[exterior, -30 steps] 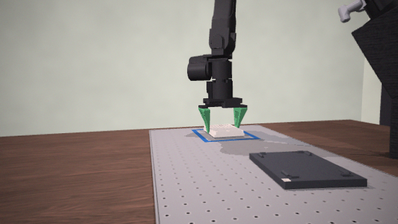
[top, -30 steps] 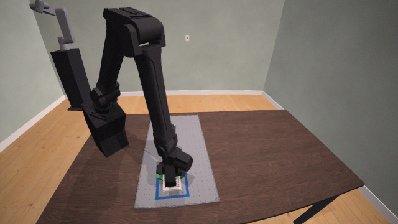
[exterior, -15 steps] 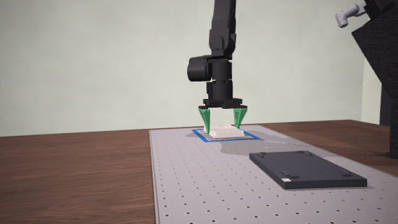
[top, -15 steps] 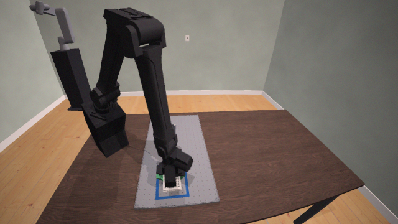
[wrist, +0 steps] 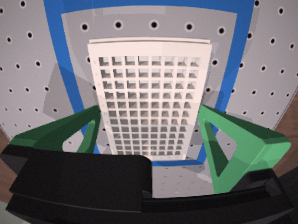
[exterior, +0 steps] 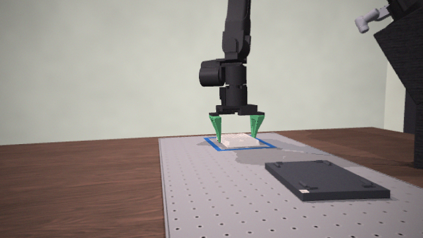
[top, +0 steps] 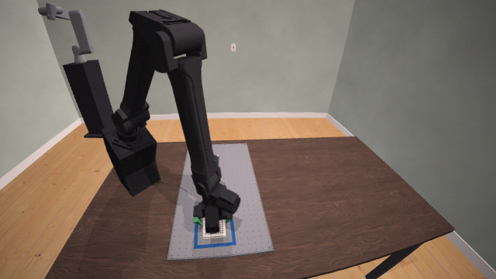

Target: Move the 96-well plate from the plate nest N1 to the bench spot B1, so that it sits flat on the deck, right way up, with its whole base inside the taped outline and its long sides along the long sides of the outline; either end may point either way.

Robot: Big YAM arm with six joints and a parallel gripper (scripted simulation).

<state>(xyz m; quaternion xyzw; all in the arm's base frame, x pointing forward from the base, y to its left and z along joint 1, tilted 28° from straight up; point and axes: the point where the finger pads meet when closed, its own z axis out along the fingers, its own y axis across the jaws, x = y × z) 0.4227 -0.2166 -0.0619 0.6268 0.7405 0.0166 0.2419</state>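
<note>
Right now my hand is right at the white 96-well plate. The rest, counted from my hand: dark plate nest: 60 mm behind, 350 mm to the left, 10 mm below.
</note>
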